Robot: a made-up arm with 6 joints. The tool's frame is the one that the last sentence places.
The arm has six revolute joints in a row. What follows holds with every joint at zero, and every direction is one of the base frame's.
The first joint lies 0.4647 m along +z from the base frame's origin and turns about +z.
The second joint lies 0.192 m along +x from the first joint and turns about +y.
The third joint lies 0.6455 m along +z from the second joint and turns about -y.
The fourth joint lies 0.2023 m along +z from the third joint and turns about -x.
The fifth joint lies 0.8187 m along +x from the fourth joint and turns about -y.
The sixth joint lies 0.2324 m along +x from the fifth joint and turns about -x.
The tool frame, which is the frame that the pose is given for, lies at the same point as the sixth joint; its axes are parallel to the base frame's.
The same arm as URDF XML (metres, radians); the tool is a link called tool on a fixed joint. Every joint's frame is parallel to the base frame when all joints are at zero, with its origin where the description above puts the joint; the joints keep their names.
<robot name="arm">
<link name="base"/>
<link name="link1"/>
<link name="link2"/>
<link name="link3"/>
<link name="link4"/>
<link name="link5"/>
<link name="link6"/>
<link name="tool"/>
<joint name="joint 1" type="continuous"><parent link="base"/><child link="link1"/><origin xyz="0 0 0.4647" rpy="0 0 0"/><axis xyz="0 0 1"/></joint>
<joint name="joint 2" type="continuous"><parent link="link1"/><child link="link2"/><origin xyz="0.192 0 0" rpy="0 0 0"/><axis xyz="0 1 0"/></joint>
<joint name="joint 3" type="continuous"><parent link="link2"/><child link="link3"/><origin xyz="0 0 0.6455" rpy="0 0 0"/><axis xyz="0 -1 0"/></joint>
<joint name="joint 4" type="continuous"><parent link="link3"/><child link="link4"/><origin xyz="0 0 0.2023" rpy="0 0 0"/><axis xyz="-1 0 0"/></joint>
<joint name="joint 5" type="continuous"><parent link="link4"/><child link="link5"/><origin xyz="0.8187 0 0" rpy="0 0 0"/><axis xyz="0 -1 0"/></joint>
<joint name="joint 6" type="continuous"><parent link="link5"/><child link="link6"/><origin xyz="0.2324 0 0" rpy="0 0 0"/><axis xyz="-1 0 0"/></joint>
<joint name="tool_joint" type="fixed"><parent link="link6"/><child link="tool"/><origin xyz="0 0 0" rpy="0 0 0"/></joint>
</robot>

